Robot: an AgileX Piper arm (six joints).
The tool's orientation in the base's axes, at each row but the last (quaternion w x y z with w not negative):
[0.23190, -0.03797, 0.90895, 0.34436]
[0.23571, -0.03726, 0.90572, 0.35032]
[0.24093, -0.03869, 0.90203, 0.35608]
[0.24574, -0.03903, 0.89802, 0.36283]
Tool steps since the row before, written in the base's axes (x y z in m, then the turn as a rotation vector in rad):
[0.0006, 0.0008, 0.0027, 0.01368, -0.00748, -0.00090]
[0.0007, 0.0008, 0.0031, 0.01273, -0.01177, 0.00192]
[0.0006, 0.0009, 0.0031, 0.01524, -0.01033, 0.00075]
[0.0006, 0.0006, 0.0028, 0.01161, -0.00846, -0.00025]
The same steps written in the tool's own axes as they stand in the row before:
[-0.0017, 0.0021, -0.0010, -0.01244, -0.00936, 0.00118]
[-0.0019, 0.0024, -0.0012, -0.01330, -0.01063, -0.00381]
[-0.0019, 0.0025, -0.0011, -0.01482, -0.01089, -0.00110]
[-0.0018, 0.0021, -0.0011, -0.01097, -0.00925, -0.00073]

